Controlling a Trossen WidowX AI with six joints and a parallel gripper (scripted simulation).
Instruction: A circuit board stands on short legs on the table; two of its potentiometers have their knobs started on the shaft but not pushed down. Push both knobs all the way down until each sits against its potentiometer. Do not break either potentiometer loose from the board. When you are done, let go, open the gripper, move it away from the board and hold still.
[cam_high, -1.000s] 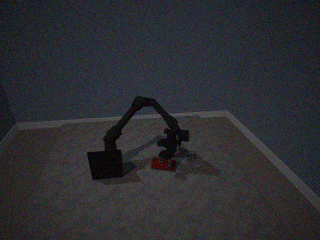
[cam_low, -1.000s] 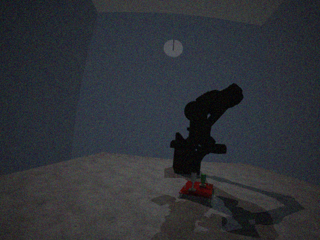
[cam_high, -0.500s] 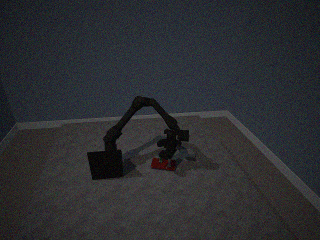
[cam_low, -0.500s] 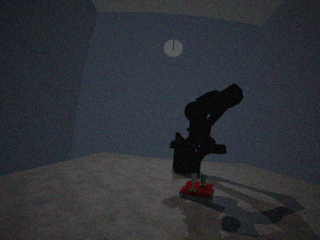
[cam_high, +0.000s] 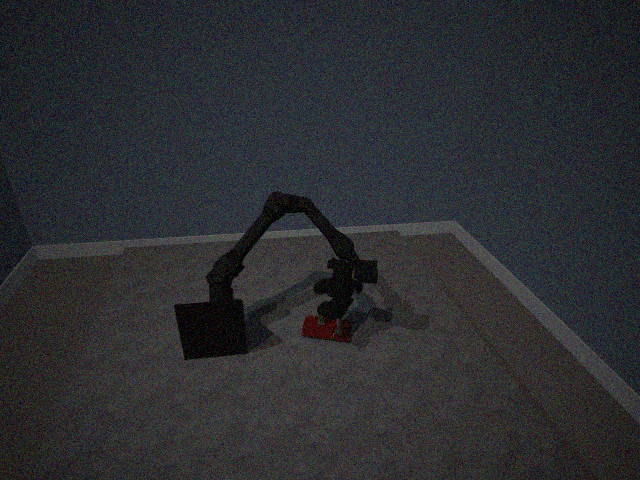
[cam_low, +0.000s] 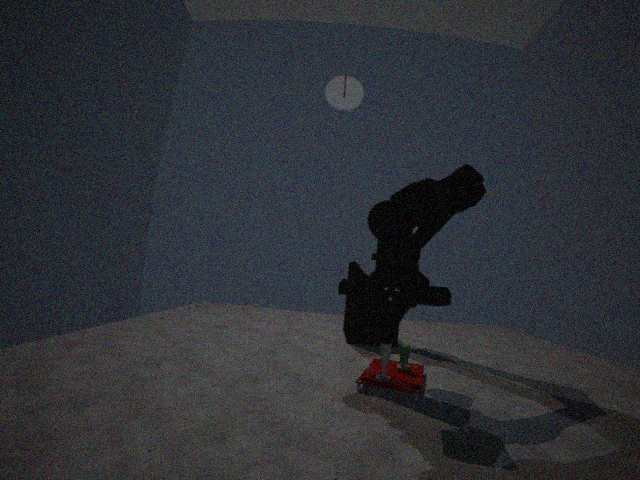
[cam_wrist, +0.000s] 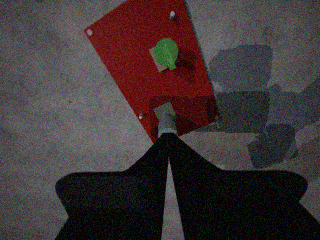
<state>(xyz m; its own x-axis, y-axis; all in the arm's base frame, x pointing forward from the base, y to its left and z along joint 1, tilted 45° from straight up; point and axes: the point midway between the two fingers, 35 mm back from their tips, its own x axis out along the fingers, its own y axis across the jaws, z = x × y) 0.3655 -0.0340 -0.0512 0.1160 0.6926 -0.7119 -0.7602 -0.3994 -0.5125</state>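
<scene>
The green knob lies 5 cm to the left of my gripper tip, 4 cm behind it and 3 cm below it. The rest, counted from my gripper tip: grey knob 1 cm below.
</scene>
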